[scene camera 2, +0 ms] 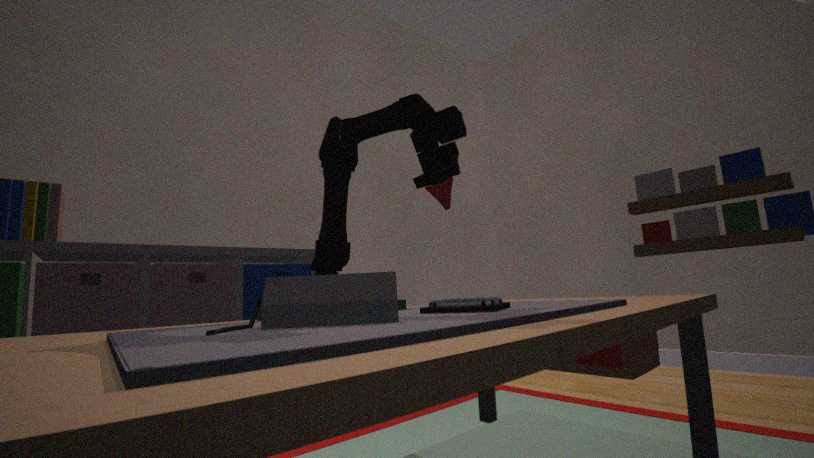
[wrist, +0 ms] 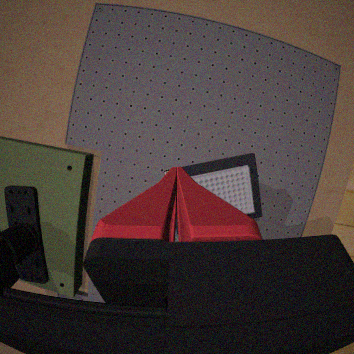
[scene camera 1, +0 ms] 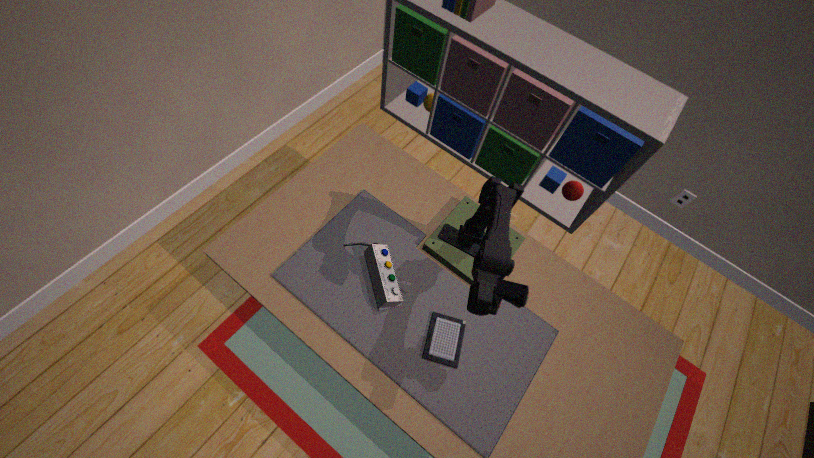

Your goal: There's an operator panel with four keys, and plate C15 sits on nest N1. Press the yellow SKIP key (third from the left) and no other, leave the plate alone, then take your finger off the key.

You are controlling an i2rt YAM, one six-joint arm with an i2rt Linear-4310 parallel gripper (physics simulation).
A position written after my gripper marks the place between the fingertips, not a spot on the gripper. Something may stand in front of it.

Note:
My gripper (scene camera 2: pixel 448 209) is shut and holds nothing. Also in view: a button box (scene camera 2: pixel 359 298).
My gripper shows as well in the wrist view (wrist: pixel 176 175).

